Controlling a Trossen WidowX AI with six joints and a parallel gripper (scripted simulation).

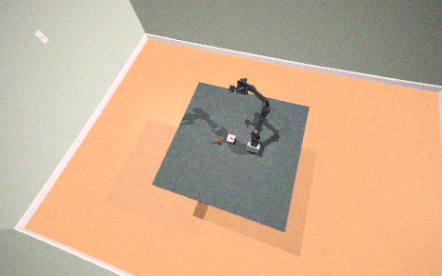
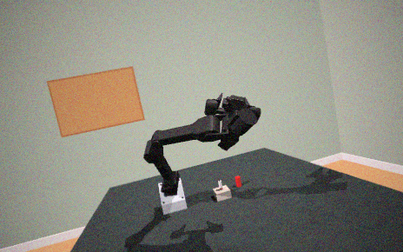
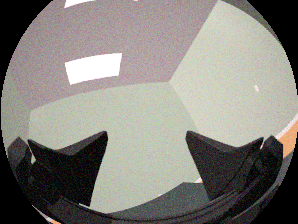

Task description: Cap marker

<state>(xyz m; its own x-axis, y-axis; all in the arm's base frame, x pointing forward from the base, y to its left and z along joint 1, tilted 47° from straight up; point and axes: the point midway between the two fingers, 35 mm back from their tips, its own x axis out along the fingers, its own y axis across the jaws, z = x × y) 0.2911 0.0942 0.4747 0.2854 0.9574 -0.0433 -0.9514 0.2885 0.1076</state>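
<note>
My gripper tip is now 46 cm above the red cap, 34 cm to the right of it and 2 cm short of it. Also, from my gripper tip: pale holder block (47 cm below, 25 cm to the left, 9 cm behind).
</note>
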